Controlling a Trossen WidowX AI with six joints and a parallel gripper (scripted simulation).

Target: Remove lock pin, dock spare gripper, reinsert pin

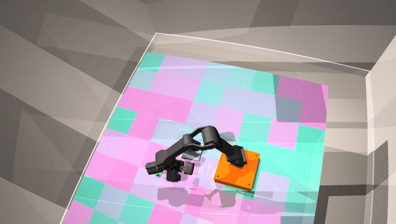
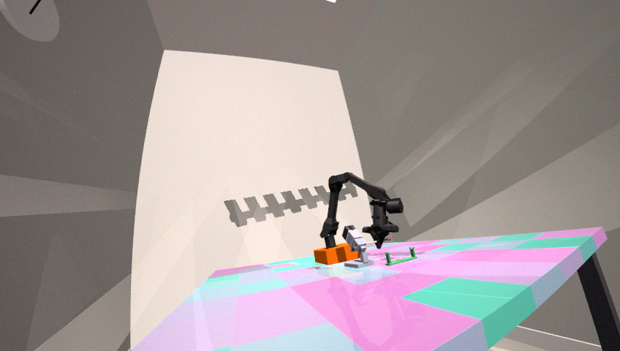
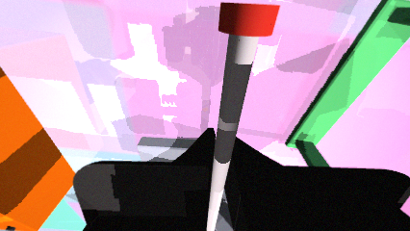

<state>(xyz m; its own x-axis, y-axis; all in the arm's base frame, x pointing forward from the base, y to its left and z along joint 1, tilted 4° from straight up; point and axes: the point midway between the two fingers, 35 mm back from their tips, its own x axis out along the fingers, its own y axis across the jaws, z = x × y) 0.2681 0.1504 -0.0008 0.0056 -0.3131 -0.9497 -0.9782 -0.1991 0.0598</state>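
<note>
My gripper tip is 100 mm to the left of the grey mount and 10 mm short of it. The rest, counted from my gripper tip: spare gripper: 100 mm to the right, 60 mm above, 10 mm behind; green rack: 110 mm ahead, 30 mm to the left, 30 mm below.
</note>
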